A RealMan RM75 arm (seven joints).
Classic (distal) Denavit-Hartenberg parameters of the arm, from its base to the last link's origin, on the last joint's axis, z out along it. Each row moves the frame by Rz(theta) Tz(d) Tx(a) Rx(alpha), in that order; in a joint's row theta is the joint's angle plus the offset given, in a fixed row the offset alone. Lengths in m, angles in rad.
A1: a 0, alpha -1.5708, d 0.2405, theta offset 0
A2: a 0, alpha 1.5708, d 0, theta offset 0
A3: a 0, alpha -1.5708, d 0.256, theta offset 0
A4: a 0, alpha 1.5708, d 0, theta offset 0
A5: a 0, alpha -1.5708, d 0.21, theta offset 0
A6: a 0, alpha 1.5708, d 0, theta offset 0
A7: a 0, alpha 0, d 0.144, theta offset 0
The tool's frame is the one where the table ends.
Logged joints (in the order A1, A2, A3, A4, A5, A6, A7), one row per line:
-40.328, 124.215, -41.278, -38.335, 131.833, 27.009, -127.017
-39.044, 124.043, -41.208, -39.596, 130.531, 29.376, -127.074
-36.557, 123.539, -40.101, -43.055, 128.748, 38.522, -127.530
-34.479, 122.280, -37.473, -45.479, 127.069, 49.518, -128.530
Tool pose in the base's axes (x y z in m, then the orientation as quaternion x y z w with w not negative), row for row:
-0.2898, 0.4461, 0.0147, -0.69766, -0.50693, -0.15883, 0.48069
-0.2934, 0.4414, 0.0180, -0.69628, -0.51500, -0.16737, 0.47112
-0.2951, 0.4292, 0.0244, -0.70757, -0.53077, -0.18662, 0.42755
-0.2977, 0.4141, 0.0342, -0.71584, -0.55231, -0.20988, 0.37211
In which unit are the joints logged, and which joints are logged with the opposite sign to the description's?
The joints are logged in degrees. Opposite sign: A2, A3, A4.
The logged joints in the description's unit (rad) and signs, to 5 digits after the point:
-0.70386, -2.16796, 0.72044, 0.66907, 2.30092, 0.47140, -2.21686
-0.68145, -2.16496, 0.71922, 0.69108, 2.27820, 0.51271, -2.21786
-0.63804, -2.15616, 0.69989, 0.75145, 2.24708, 0.67234, -2.22582
-0.60177, -2.13419, 0.65403, 0.79376, 2.21777, 0.86425, -2.24327

